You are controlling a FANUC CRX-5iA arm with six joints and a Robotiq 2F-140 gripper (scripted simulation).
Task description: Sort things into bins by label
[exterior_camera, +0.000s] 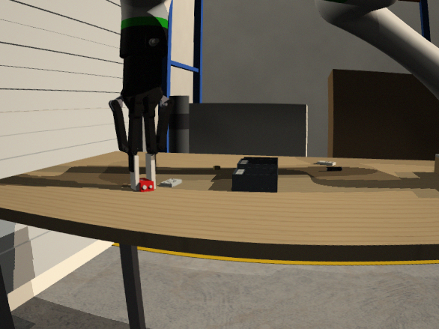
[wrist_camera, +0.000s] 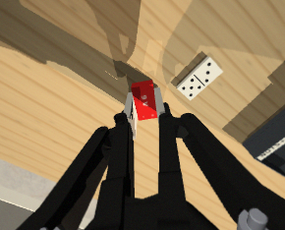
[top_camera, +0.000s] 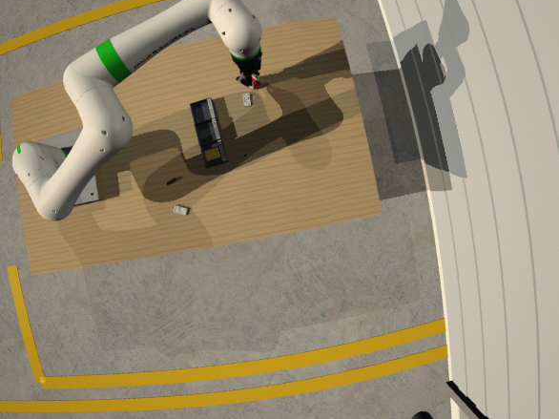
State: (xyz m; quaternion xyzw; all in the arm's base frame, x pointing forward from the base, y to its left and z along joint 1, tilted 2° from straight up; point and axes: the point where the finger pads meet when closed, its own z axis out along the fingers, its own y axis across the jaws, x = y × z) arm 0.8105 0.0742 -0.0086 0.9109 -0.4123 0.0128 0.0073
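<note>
My hand is 21 cm past the black three-part bin, 14 cm to the left of it and 2 cm above it. Also, from my hand: yellow pad (22 cm behind, 22 cm to the right, 2 cm below); then nut (11 cm behind, 26 cm to the right, 3 cm below); then red battery (1 cm behind, 1 cm to the left, 3 cm below).
</note>
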